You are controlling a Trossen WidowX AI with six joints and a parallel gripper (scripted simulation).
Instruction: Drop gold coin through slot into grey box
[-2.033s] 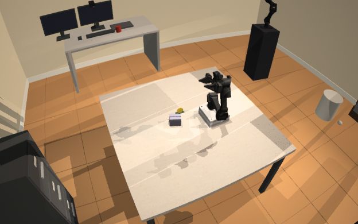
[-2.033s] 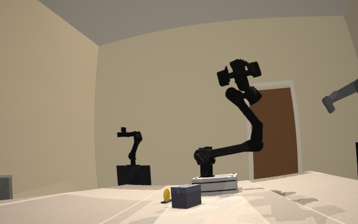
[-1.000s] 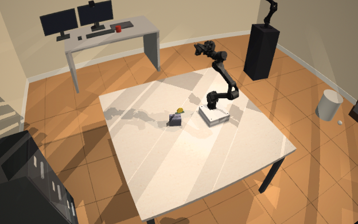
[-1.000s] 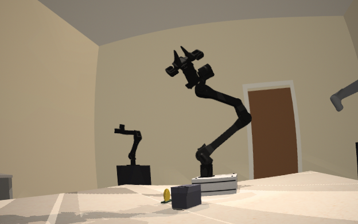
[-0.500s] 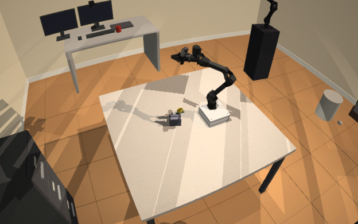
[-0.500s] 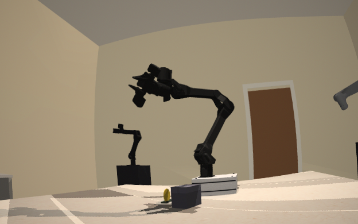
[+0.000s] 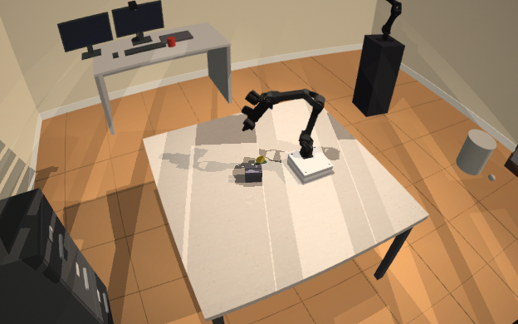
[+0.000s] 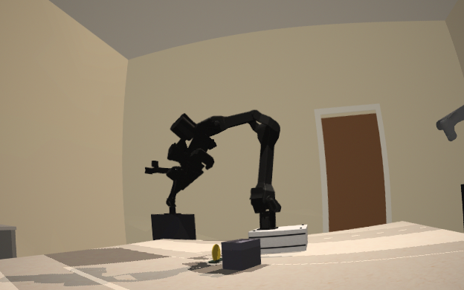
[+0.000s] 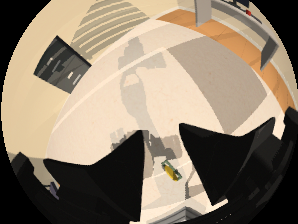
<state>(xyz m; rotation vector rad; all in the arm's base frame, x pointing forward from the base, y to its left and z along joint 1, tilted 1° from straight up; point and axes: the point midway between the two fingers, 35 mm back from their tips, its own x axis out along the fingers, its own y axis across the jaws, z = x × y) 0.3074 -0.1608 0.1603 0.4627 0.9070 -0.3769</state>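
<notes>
My gripper tip is 8 cm past the gold coin, 7 cm to the right of it and 19 cm above it.
</notes>
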